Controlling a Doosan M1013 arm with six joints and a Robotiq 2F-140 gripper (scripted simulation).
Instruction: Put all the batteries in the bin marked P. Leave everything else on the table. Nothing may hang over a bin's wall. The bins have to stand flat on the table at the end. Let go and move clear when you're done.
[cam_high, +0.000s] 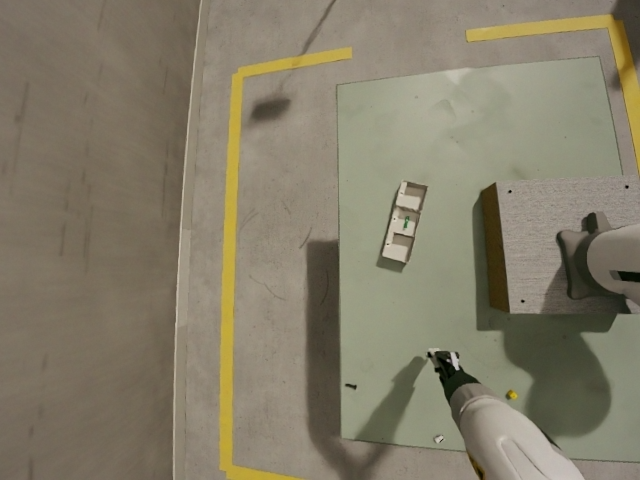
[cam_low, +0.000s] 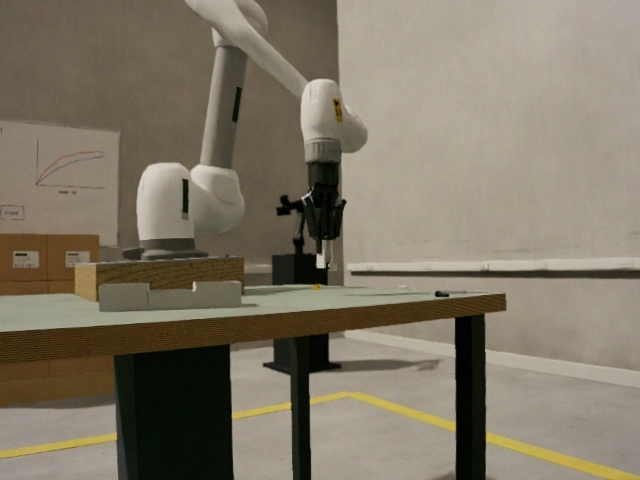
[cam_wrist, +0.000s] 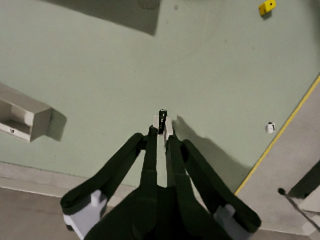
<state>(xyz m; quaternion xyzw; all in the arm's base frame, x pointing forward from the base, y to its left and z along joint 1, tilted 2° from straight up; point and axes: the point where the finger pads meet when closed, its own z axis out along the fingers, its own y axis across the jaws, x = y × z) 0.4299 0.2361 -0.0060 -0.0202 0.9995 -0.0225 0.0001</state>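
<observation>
My gripper is now 40 mm short of the thin green stick, 390 mm to the left of it and 90 mm above it. Also, from my hand: small black screw: 240 mm ahead, 130 mm to the left, 100 mm below; small white piece: 20 mm behind, 280 mm to the left, 90 mm below; yellow piece: 230 mm behind, 140 mm to the left, 90 mm below.
</observation>
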